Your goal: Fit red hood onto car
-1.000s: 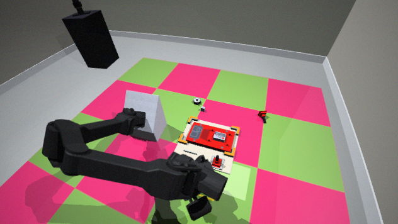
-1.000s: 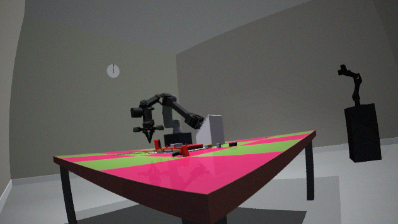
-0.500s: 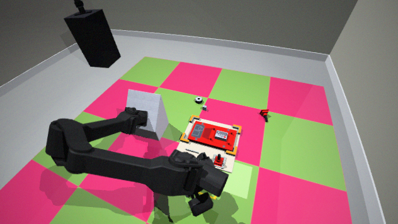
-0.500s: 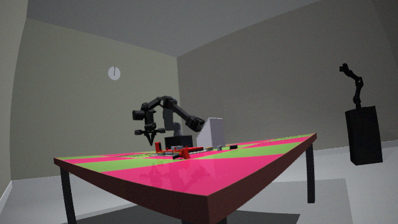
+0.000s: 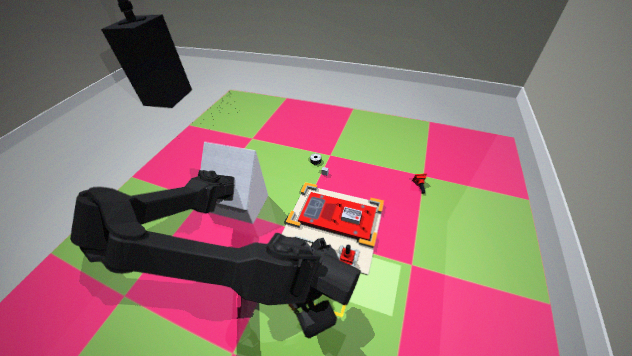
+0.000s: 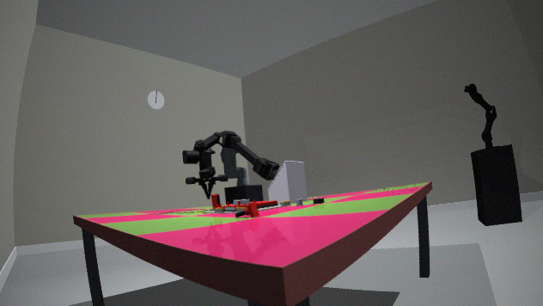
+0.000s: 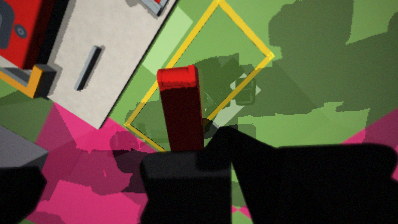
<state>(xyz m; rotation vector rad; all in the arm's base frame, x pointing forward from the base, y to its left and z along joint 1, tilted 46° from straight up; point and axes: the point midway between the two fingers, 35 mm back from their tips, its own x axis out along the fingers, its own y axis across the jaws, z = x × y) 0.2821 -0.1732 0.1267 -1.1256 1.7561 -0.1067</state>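
My gripper tip is 1 cm past the red hood, 3 cm to the right of it and 2 cm above it. Also, from my gripper tip: small wheel (9 cm behind, 47 cm to the left, 4 cm below); then white engine block (7 cm ahead, 25 cm to the left, 3 cm below).
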